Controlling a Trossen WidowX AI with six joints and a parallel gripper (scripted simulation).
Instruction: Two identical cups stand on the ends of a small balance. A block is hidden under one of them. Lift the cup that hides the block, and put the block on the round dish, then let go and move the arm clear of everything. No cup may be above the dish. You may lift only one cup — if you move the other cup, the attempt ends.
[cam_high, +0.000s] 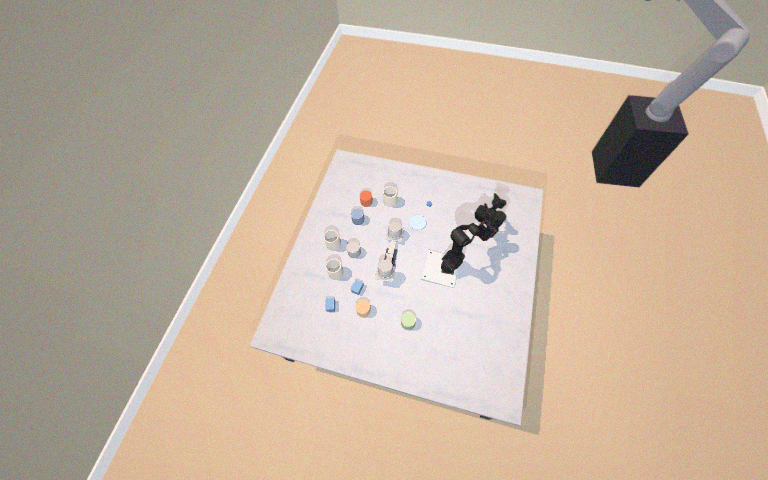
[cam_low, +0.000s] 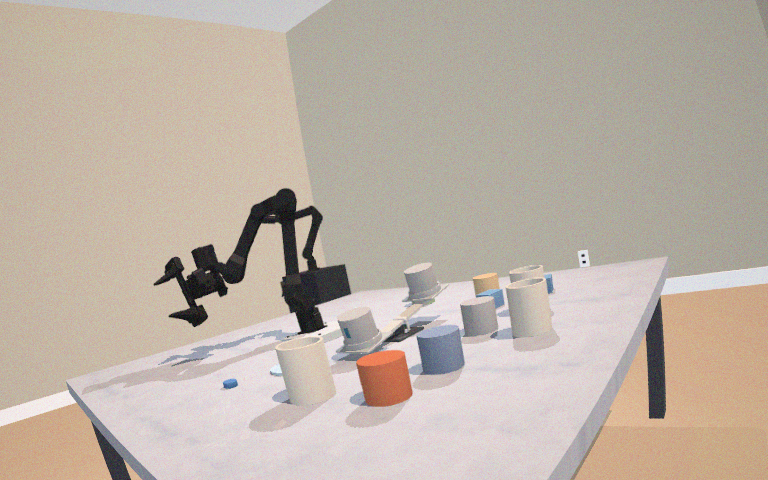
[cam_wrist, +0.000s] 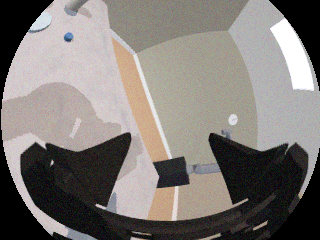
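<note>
Now: the teal block 480 mm ahead of my gripper tip, 190 mm to the left of it and 140 mm below it. From my gripper tip the other things lie so: small balance (490 mm ahead, 320 mm to the left, 140 mm below); then pale blue round dish (370 mm ahead, 180 mm below, 90 mm to the left); then small blue disc (310 mm ahead, 180 mm below, 50 mm to the right).
</note>
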